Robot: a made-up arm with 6 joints. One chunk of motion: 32 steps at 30 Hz.
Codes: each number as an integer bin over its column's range. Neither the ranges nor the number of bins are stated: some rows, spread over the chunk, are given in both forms.
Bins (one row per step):
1: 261 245 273 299 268 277
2: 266 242 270 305 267 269
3: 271 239 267 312 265 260
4: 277 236 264 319 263 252
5: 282 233 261 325 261 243
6: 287 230 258 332 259 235
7: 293 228 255 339 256 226
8: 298 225 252 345 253 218
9: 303 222 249 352 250 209
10: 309 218 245 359 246 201
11: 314 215 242 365 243 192
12: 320 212 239 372 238 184
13: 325 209 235 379 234 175
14: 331 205 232 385 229 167
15: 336 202 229 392 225 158
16: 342 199 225 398 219 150
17: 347 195 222 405 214 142
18: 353 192 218 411 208 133
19: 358 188 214 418 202 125
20: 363 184 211 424 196 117
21: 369 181 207 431 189 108
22: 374 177 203 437 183 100
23: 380 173 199 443 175 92
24: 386 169 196 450 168 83
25: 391 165 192 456 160 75
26: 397 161 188 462 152 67
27: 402 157 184 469 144 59
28: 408 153 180 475 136 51
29: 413 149 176 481 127 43
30: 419 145 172 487 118 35
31: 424 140 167 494 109 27
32: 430 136 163 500 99 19
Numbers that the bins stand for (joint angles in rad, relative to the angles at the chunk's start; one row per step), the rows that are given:
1: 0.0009 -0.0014 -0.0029 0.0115 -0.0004 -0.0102
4: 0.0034 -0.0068 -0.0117 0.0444 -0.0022 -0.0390
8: 0.0067 -0.0135 -0.0234 0.0871 -0.0059 -0.0783
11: 0.0092 -0.0196 -0.0332 0.1200 -0.0096 -0.1083
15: 0.0126 -0.0275 -0.0459 0.1644 -0.0163 -0.1476
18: 0.0153 -0.0335 -0.0567 0.1956 -0.0227 -0.1764
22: 0.0186 -0.0426 -0.0714 0.2384 -0.0320 -0.2145
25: 0.0212 -0.0499 -0.0821 0.2696 -0.0405 -0.2434
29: 0.0247 -0.0596 -0.0978 0.3107 -0.0528 -0.2804
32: 0.0273 -0.0675 -0.1105 0.3419 -0.0632 -0.3081
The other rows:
2: 0.0016 -0.0032 -0.0058 0.0214 -0.0007 -0.0194
3: 0.0024 -0.0050 -0.0087 0.0329 -0.0015 -0.0298
5: 0.0041 -0.0086 -0.0146 0.0542 -0.0030 -0.0494
6: 0.0049 -0.0105 -0.0176 0.0658 -0.0037 -0.0587
7: 0.0059 -0.0117 -0.0205 0.0773 -0.0048 -0.0691
9: 0.0074 -0.0153 -0.0264 0.0986 -0.0070 -0.0887
10: 0.0084 -0.0177 -0.0303 0.1101 -0.0085 -0.0979
12: 0.0101 -0.0214 -0.0361 0.1315 -0.0115 -0.1176
13: 0.0109 -0.0232 -0.0401 0.1430 -0.0130 -0.1279
14: 0.0118 -0.0256 -0.0430 0.1529 -0.0149 -0.1372
16: 0.0135 -0.0293 -0.0498 0.1742 -0.0186 -0.1568
17: 0.0143 -0.0317 -0.0528 0.1858 -0.0204 -0.1660
19: 0.0160 -0.0359 -0.0606 0.2071 -0.0249 -0.1857
20: 0.0168 -0.0384 -0.0635 0.2170 -0.0271 -0.1949
21: 0.0178 -0.0402 -0.0675 0.2285 -0.0297 -0.2053
23: 0.0195 -0.0450 -0.0753 0.2482 -0.0349 -0.2238
24: 0.0204 -0.0475 -0.0782 0.2597 -0.0375 -0.2342
26: 0.0222 -0.0523 -0.0860 0.2795 -0.0435 -0.2526
27: 0.0229 -0.0548 -0.0900 0.2910 -0.0465 -0.2619
28: 0.0239 -0.0572 -0.0939 0.3008 -0.0494 -0.2711
30: 0.0256 -0.0620 -0.1017 0.3205 -0.0561 -0.2896
31: 0.0264 -0.0651 -0.1066 0.3321 -0.0595 -0.2988

